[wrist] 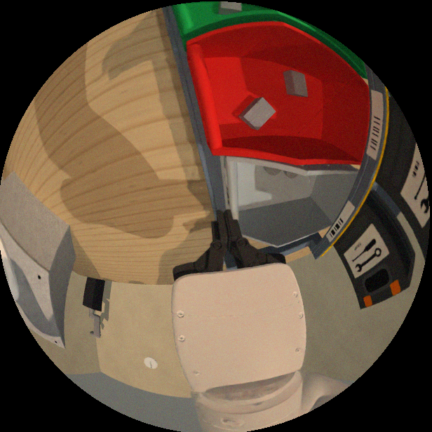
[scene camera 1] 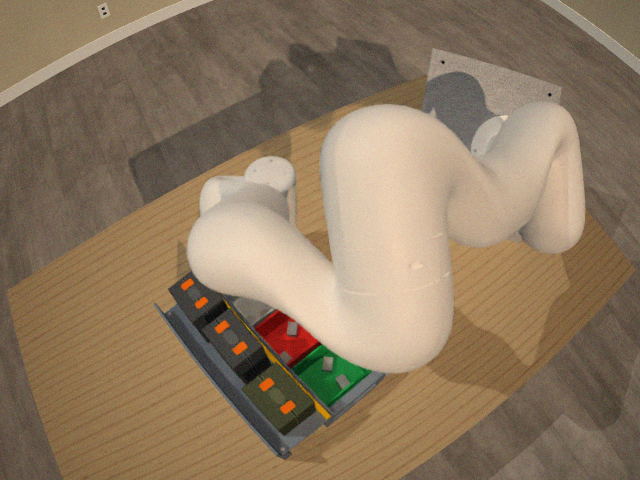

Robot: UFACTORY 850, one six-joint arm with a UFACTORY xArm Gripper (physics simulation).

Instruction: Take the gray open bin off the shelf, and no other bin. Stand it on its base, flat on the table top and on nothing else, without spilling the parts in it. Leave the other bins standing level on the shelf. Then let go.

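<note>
The gray open bin [scene camera 1: 250, 310] [wrist: 280, 217] stands on the shelf [scene camera 1: 217, 373] [wrist: 206, 155], at the end of its row beside the red bin [scene camera 1: 272, 334] [wrist: 225, 80]. Two round parts show inside it in the wrist view. The green bin [scene camera 1: 310, 373] [wrist: 202, 19] is on the red bin's other side. Blocks lie in the red and green bins. My gripper [wrist: 222, 217] is shut and empty, its fingertips at the gray bin's front corner, by the shelf's front lip; whether they touch is unclear. In the scene view the arm hides the gripper and part of the gray bin.
Two black cases [scene camera 1: 192, 304] [scene camera 1: 227, 338] and an olive case [scene camera 1: 276, 395] stand in the row behind a yellow-edged divider [scene camera 1: 273, 357]. The wooden table top [scene camera 1: 103, 320] [wrist: 150, 120] extends around the shelf. The arm arches above the bins.
</note>
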